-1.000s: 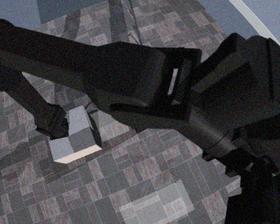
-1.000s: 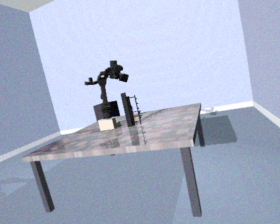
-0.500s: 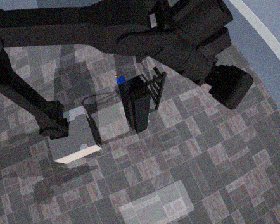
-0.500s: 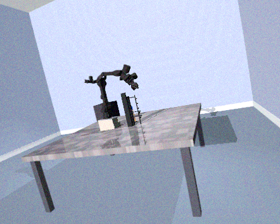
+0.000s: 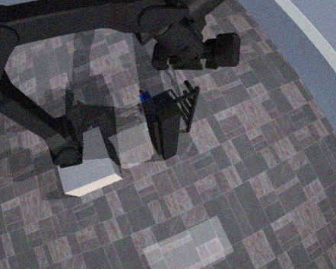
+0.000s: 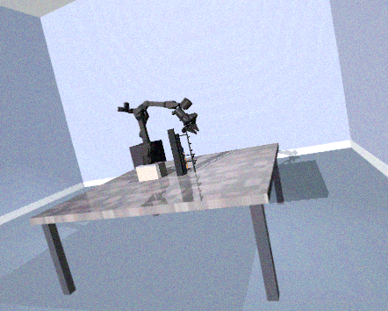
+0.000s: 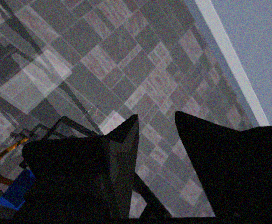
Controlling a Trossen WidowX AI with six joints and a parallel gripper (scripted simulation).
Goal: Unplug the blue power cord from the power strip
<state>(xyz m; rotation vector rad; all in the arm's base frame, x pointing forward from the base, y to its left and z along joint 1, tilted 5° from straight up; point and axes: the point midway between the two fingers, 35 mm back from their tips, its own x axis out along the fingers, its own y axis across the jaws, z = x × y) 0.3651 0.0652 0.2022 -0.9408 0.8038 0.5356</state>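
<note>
Now: gripper tip 15 cm past the blue plug, 2 cm to the left of it and 9 cm above it.
</note>
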